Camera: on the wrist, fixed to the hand. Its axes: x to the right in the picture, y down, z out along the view.
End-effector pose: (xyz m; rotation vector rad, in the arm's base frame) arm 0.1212 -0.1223 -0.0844 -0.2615 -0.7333 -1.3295
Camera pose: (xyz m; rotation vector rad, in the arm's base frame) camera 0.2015 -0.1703 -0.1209 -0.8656 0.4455 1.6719
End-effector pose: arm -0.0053 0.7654 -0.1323 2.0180 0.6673 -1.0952
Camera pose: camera 0.0834 0.7993 -0.0998 0.5108 -1.8512 1.0226
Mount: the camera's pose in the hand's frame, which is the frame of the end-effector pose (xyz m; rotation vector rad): 0.0198 0.0552 -0.0815 0.2311 -0.0573 -3.0531
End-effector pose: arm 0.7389 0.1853 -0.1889 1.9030 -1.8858 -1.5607
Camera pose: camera 0.7463 0.1080 -0.1253 -1.4677 -1.2948 0.0141
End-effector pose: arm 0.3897 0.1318 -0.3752 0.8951 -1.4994 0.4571
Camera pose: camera 0.4027 0.2212 -0.3313 2.0203 1.0317 -1.6027
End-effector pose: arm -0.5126 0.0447 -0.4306 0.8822 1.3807 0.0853
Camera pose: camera -0.5549 0.1332 -0.4090 -1.6643 1.2397 -2.2325
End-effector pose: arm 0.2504 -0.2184 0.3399 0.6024 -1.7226 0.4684
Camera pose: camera 0.2752 -0.1289 0.3781 2.2339 0.6533 -1.4810
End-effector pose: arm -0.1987 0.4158 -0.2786 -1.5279 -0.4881 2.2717
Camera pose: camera -0.1354 0.3837 -0.3496 0.3780 -1.0298 -0.2611
